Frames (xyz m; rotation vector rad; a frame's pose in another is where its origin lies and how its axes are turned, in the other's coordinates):
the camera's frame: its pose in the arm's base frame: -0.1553 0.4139 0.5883 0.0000 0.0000 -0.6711
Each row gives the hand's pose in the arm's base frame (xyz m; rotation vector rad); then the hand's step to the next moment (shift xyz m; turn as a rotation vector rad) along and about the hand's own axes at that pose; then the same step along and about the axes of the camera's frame.
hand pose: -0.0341 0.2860 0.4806 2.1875 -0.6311 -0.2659
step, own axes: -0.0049 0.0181 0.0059 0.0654 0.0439 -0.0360
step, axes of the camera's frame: -0.0032 -0.0166 0.0101 0.0637 0.0074 0.0583
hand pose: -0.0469 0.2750 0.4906 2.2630 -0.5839 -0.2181
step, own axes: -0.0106 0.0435 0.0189 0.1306 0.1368 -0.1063
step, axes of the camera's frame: -0.0032 -0.0449 0.0184 0.1272 0.0059 0.1757
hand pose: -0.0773 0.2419 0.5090 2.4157 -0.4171 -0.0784
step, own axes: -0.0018 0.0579 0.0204 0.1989 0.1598 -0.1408
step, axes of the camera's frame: 0.0169 -0.0552 0.0210 0.1878 0.0324 0.2204
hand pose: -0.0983 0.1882 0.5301 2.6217 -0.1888 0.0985
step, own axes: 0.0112 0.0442 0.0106 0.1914 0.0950 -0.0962
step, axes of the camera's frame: 0.0314 -0.0320 0.0133 0.1693 0.0621 0.1496
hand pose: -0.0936 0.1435 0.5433 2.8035 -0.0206 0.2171
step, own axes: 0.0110 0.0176 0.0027 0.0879 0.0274 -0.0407
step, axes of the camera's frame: 0.0191 -0.0071 0.0048 0.0698 0.0404 0.0602
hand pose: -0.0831 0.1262 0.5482 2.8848 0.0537 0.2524
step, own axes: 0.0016 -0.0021 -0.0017 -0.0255 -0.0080 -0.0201
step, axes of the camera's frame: -0.0006 0.0028 0.0014 -0.0294 -0.0092 0.0130
